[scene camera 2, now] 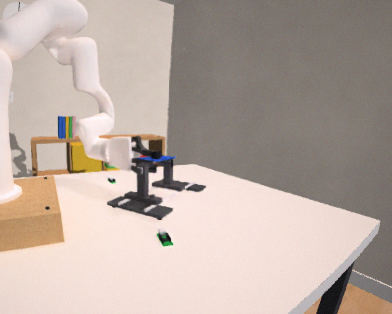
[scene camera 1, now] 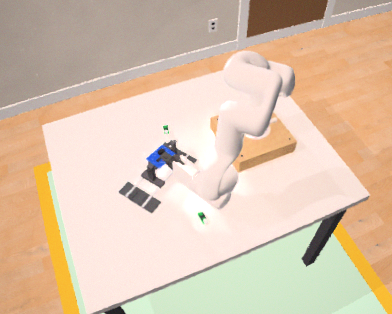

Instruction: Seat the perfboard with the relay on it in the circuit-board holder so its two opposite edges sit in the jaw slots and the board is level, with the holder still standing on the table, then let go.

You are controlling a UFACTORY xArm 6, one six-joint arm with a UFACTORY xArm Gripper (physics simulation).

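Frame: origin at the arm's base, x ahead, y left, z up, level; metres.
Seen in the pictures: gripper, between the fingertips: (scene camera 2: 154, 157) (scene camera 1: 162, 155).
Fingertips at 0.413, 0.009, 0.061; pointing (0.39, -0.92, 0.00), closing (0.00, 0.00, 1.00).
Observation:
A point is followed by its place in that frame, as x, y, z.
The blue perfboard (scene camera 1: 157, 159) @[0.437, 0.021, 0.064] (scene camera 2: 166, 158) @[0.439, -0.013, 0.059] is at the tops of the jaw posts of the black circuit-board holder (scene camera 1: 153, 179) @[0.471, 0.041, -0.020] (scene camera 2: 143, 184) @[0.350, -0.053, 0.005]. It looks about level in the scene camera 2 view. Whether both edges are inside the jaw slots cannot be made out. The holder stands upright on its flat feet on the table. My gripper (scene camera 1: 165, 157) @[0.413, 0.009, 0.061] (scene camera 2: 154, 154) @[0.413, 0.009, 0.061] reaches in from the arm side, its dark fingers over the board, and is shut on the perfboard with the relay. The fingers largely hide the relay and the grip.
Small green parts lie on the table (scene camera 1: 100, 240) @[0.735, 0.177, -0.065] (scene camera 2: 240, 250) @[0.416, -0.325, -0.064], one (scene camera 1: 166, 129) @[0.317, -0.212, -0.063] (scene camera 2: 164, 237) @[0.324, -0.205, -0.063] and another (scene camera 1: 202, 217) @[0.362, 0.249, -0.062] (scene camera 2: 111, 180) @[0.356, 0.239, -0.056], on opposite sides of the holder. The arm stands on a wooden base block (scene camera 1: 267, 156) @[0.016, 0.131, -0.026] (scene camera 2: 30, 227) @[0.080, -0.139, -0.024]. A shelf with books stands behind the table.

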